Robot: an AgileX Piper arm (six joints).
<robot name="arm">
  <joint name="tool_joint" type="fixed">
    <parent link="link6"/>
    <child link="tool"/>
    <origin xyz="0 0 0" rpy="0 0 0"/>
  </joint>
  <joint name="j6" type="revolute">
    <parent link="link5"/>
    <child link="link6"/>
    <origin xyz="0 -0.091 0" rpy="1.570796 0 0"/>
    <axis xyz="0 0 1"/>
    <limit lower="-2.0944" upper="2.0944"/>
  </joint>
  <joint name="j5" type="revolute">
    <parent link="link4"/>
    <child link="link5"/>
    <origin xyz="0 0 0" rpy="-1.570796 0 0"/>
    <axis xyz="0 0 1"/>
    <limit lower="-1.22" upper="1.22"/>
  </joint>
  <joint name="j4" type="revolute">
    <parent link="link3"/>
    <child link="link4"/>
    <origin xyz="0.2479 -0.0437 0" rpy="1.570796 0 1.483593"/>
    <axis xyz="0 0 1"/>
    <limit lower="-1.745" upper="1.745"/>
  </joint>
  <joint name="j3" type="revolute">
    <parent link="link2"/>
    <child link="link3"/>
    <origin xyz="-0.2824 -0.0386 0" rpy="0 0 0"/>
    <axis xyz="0 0 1"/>
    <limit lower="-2.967" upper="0"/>
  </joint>
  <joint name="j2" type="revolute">
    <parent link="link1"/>
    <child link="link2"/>
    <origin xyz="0 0 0" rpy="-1.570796 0 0"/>
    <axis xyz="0 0 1"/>
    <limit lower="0" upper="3.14"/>
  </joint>
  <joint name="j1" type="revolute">
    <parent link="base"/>
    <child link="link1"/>
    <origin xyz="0 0 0.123" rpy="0 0 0"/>
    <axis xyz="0 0 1"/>
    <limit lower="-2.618" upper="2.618"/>
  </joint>
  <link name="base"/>
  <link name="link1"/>
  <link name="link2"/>
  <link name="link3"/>
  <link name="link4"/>
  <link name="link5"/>
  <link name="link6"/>
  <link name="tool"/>
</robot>
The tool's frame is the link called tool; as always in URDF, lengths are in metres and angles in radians.
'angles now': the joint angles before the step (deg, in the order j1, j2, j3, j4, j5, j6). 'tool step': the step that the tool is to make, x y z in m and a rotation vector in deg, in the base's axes. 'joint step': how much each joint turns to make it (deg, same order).
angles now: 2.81 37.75 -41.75 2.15 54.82 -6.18
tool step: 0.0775 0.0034 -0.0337 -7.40 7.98 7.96
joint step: 0.01 19.96 -1.42 -0.05 -9.88 -10.83
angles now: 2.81 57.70 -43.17 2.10 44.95 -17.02
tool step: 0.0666 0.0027 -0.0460 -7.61 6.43 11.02
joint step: 0.00 18.81 -3.81 -0.21 -7.88 -13.23
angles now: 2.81 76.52 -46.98 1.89 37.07 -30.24
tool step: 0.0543 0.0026 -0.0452 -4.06 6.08 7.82
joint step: 0.01 16.24 -6.89 0.00 -2.90 -8.72
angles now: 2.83 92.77 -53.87 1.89 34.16 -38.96
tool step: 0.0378 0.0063 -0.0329 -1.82 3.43 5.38
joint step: 0.71 11.09 -6.93 0.17 -0.53 -5.09
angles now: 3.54 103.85 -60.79 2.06 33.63 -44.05
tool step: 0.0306 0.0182 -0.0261 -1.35 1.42 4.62
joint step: 2.61 8.68 -6.92 -1.01 -0.22 -1.44
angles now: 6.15 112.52 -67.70 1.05 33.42 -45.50
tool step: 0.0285 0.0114 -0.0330 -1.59 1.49 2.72
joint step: 1.39 9.06 -7.21 -1.79 -0.17 -0.17
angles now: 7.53 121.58 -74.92 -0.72 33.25 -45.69
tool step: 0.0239 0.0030 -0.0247 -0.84 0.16 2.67
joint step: 0.00 6.94 -6.62 -0.17 -0.07 -2.64
